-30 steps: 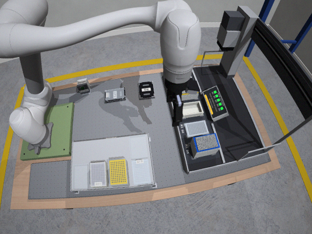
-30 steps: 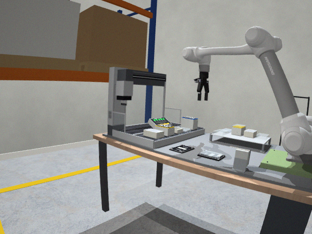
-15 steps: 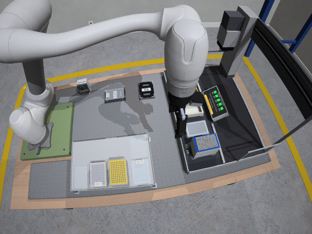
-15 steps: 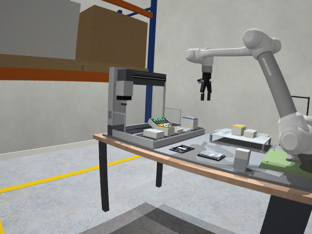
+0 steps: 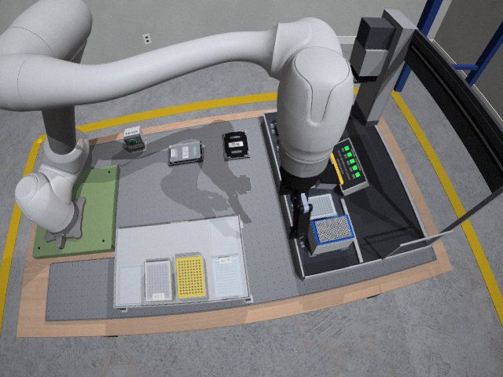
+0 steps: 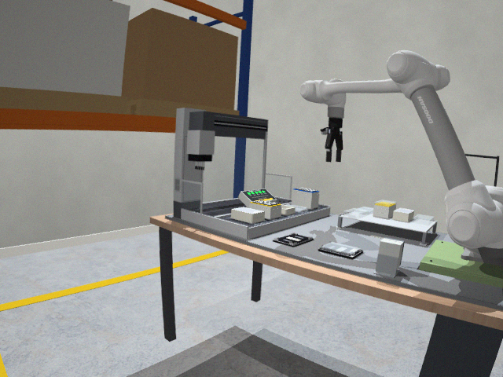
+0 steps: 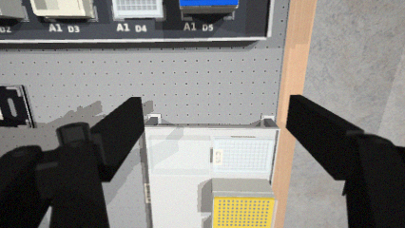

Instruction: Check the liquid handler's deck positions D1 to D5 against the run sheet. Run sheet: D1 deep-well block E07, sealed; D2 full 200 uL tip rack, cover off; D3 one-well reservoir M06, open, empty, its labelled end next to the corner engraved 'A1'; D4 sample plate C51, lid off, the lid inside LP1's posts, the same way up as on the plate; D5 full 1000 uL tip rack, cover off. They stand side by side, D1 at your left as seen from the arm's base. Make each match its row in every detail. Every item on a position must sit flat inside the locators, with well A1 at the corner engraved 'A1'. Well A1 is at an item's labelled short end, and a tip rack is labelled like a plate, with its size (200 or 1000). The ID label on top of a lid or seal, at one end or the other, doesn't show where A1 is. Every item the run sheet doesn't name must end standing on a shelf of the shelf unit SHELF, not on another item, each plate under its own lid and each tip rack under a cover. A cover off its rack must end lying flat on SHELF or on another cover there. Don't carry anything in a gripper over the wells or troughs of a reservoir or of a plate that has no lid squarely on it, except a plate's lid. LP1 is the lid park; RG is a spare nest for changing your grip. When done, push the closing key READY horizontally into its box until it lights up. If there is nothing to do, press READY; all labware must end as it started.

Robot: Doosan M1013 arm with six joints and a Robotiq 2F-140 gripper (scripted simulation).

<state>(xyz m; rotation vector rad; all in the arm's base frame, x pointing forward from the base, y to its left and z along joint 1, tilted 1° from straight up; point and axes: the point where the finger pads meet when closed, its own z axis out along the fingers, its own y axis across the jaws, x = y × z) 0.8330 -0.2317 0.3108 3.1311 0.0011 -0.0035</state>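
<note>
Right now my hand is 150 mm short of the blue 1000 uL tip rack, 10 mm to the left of it and 220 mm above it. The rest, counted from my hand: cover (290 mm behind, 70 mm to the right, 210 mm below); then cream reservoir (160 mm ahead, 250 mm to the left, 280 mm below); then sample plate (160 mm ahead, 120 mm to the left, 280 mm below).
</note>
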